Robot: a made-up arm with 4 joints.
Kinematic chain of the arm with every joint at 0, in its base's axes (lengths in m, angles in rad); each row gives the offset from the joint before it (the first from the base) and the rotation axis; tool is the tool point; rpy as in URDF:
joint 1: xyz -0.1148 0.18 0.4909 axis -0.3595 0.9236 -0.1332
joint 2: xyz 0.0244 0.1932 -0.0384 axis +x
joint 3: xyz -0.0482 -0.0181 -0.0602 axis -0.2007 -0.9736 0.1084
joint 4: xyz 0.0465 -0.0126 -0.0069 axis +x
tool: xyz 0.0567 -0.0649 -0.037 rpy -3.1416 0 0
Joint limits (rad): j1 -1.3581..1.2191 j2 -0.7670..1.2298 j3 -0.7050..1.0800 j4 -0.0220..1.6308
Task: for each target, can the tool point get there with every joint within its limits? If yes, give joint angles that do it. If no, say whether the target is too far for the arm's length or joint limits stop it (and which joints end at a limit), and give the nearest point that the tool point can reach.
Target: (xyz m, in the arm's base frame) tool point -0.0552 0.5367 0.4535
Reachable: yes | joints -0.7004 0.8598 -0.5378 1.3543
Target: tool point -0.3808 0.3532 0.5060
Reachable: no: joint limits stop it (at a limit: joint 1, joint 3) | nearest point -0.3356 0.2738 0.3360 | short by 0.193 m
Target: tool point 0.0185 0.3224 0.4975
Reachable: yes | joints -0.9183 -0.3430 0.1331 0.7958
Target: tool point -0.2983 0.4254 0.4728
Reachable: no: joint limits stop it (at a limit: joint 1, joint 3) | nearest point -0.3117 0.4083 0.2915 | short by 0.183 m
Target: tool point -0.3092 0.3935 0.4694
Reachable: no: joint limits stop it (at a limit: joint 1, joint 3) | nearest point -0.3336 0.3460 0.3057 | short by 0.172 m
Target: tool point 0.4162 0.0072 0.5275
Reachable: no: too far | nearest point 0.0011 0.2652 0.4824 | short by 0.491 m
